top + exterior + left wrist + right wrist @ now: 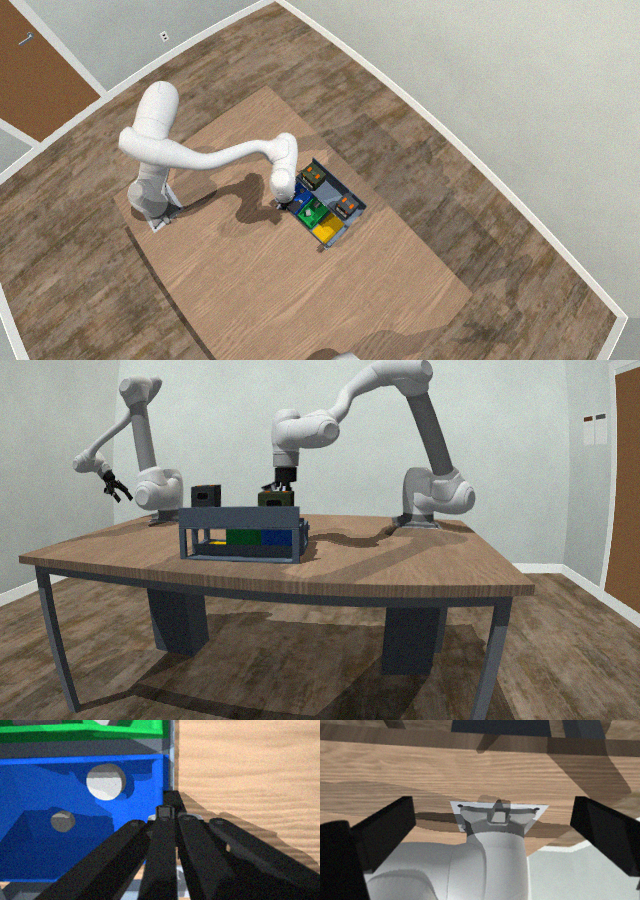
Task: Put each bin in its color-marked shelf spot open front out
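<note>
Now: left hand 70 mm short of the round part, 20 mm to the left of it and 30 mm above it. The rest, counted from my left hand: blue bin (90 mm ahead, 10 mm to the left, 10 mm below); grey shelf (130 mm ahead, 100 mm to the right, 20 mm above); green bin (100 mm ahead, 110 mm to the right, 10 mm below).
</note>
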